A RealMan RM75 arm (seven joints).
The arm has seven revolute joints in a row. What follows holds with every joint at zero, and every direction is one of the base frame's.
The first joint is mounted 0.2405 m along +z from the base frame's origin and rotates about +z.
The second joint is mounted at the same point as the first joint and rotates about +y.
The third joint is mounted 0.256 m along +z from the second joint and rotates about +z.
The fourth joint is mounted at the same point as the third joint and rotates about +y.
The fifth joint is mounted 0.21 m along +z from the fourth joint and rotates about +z.
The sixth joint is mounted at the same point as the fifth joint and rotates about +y.
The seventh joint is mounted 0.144 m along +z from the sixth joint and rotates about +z.
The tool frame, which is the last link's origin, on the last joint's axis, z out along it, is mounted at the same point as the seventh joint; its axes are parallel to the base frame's.
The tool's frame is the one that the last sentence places.
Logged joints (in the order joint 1, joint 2, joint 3, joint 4, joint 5, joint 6, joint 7), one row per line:
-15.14, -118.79, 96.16, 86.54, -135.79, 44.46, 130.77
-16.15, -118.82, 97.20, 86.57, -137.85, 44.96, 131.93
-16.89, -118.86, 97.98, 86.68, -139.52, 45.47, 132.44
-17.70, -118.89, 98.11, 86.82, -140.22, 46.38, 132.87
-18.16, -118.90, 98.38, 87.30, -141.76, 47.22, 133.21
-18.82, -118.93, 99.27, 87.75, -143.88, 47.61, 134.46
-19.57, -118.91, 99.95, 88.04, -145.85, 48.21, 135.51
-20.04, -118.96, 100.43, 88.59, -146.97, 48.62, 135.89
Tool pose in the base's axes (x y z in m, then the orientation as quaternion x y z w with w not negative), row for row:
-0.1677, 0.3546, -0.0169, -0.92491, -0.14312, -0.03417, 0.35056
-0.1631, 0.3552, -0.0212, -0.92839, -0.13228, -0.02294, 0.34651
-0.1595, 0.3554, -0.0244, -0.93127, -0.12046, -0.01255, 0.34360
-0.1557, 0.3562, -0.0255, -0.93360, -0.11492, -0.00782, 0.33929
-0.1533, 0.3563, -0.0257, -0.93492, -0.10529, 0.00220, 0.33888
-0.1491, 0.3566, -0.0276, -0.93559, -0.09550, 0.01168, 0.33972
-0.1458, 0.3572, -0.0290, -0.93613, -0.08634, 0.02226, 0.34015
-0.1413, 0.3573, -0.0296, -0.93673, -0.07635, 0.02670, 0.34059
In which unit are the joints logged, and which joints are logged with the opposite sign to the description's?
The joints are logged in degrees. Opposite sign: joint 5, joint 7.
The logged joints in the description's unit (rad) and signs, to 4 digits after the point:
-0.2642, -2.0733, 1.6783, 1.5104, 2.3700, 0.7760, -2.2824
-0.2819, -2.0738, 1.6965, 1.5109, 2.4059, 0.7847, -2.3026
-0.2948, -2.0745, 1.7101, 1.5129, 2.4351, 0.7936, -2.3115
-0.3089, -2.0750, 1.7123, 1.5153, 2.4473, 0.8095, -2.3190
-0.3170, -2.0752, 1.7171, 1.5237, 2.4742, 0.8241, -2.3250
-0.3285, -2.0757, 1.7326, 1.5315, 2.5112, 0.8310, -2.3468
-0.3416, -2.0754, 1.7445, 1.5366, 2.5456, 0.8414, -2.3651
-0.3498, -2.0762, 1.7528, 1.5462, 2.5651, 0.8486, -2.3717

